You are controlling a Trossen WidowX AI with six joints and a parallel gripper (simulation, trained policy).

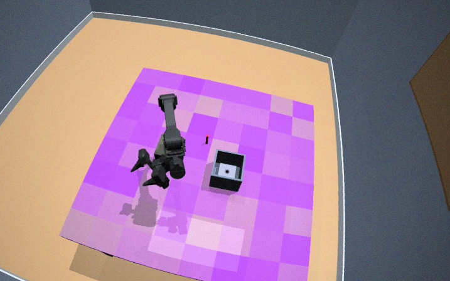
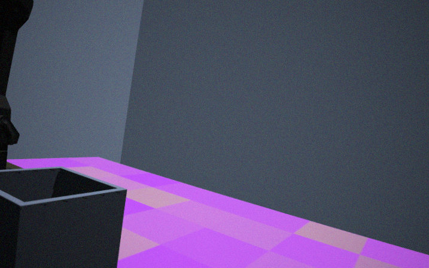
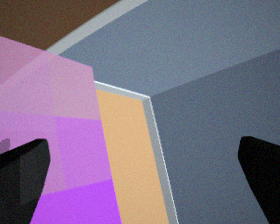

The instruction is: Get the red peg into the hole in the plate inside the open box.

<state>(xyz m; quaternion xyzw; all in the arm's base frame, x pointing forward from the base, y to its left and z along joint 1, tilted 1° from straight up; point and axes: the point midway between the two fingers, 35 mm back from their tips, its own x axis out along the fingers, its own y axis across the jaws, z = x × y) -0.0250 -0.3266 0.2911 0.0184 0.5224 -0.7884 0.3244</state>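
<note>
Right now my gripper tip is 240 mm short of the red peg, 460 mm to the right of it and 310 mm above it. Also, from my gripper tip: plate 380 mm ahead, 260 mm to the left, 300 mm below.
</note>
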